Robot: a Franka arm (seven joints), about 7 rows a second.
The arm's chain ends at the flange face. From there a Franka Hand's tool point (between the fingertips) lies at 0.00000 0.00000 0.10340 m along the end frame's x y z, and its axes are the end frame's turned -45 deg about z.
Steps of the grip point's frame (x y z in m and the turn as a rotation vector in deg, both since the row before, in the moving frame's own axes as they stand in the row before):
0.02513 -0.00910 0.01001 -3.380 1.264 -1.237
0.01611 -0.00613 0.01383 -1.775 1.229 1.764
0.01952 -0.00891 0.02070 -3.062 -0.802 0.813
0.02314 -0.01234 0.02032 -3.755 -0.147 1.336
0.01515 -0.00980 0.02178 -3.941 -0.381 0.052
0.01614 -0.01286 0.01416 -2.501 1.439 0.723
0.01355 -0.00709 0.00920 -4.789 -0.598 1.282
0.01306 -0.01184 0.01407 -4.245 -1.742 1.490
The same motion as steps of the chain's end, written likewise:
0.00538 -0.02684 0.01022 -1.496 3.284 -1.237
0.00324 -0.01648 0.01390 -0.386 2.124 1.764
0.00465 -0.02505 0.02086 -2.732 1.598 0.813
0.00309 -0.03012 0.02054 -2.759 2.551 1.336
-0.00075 -0.02316 0.02203 -3.056 2.517 0.052
-0.00270 -0.02189 0.01429 -0.751 2.786 0.723
-0.00070 -0.02152 0.00957 -3.809 2.963 1.282
-0.00223 -0.02528 0.01440 -4.233 1.770 1.490

